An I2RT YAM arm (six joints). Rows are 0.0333 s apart.
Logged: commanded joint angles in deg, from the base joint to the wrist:
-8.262, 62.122, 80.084, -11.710, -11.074, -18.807
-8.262, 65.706, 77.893, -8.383, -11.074, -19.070
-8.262, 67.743, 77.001, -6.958, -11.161, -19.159
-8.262, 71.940, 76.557, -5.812, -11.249, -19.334
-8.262, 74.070, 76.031, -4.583, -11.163, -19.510
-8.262, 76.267, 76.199, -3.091, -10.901, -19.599
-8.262, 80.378, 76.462, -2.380, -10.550, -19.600
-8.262, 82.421, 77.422, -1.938, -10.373, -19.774
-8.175, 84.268, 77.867, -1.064, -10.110, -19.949
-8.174, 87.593, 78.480, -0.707, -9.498, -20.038
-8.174, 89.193, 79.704, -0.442, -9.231, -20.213
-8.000, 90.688, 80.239, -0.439, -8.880, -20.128
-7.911, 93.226, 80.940, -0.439, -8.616, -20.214
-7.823, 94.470, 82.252, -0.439, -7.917, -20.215
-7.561, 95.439, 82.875, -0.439, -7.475, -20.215
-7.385, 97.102, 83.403, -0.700, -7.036, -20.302
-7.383, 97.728, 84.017, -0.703, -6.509, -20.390
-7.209, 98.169, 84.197, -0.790, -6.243, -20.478
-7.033, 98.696, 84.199, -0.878, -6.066, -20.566
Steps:
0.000, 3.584, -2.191, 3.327, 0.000, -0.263
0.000, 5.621, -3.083, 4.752, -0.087, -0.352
0.000, 9.818, -3.527, 5.898, -0.175, -0.527
0.000, 11.948, -4.053, 7.127, -0.089, -0.703
0.000, 14.145, -3.885, 8.619, 0.173, -0.792
0.000, 18.256, -3.622, 9.330, 0.524, -0.793
0.000, 20.299, -2.662, 9.772, 0.701, -0.967
0.087, 22.146, -2.217, 10.646, 0.964, -1.142
0.088, 25.471, -1.604, 11.003, 1.576, -1.231
0.088, 27.071, -0.380, 11.268, 1.843, -1.406
0.262, 28.566, 0.155, 11.271, 2.194, -1.321
0.351, 31.104, 0.856, 11.271, 2.458, -1.407
0.439, 32.348, 2.168, 11.271, 3.157, -1.408
0.701, 33.317, 2.791, 11.271, 3.599, -1.408
0.877, 34.980, 3.319, 11.010, 4.038, -1.495
0.879, 35.606, 3.933, 11.007, 4.565, -1.583
1.053, 36.047, 4.113, 10.920, 4.831, -1.671
1.229, 36.574, 4.115, 10.832, 5.008, -1.759

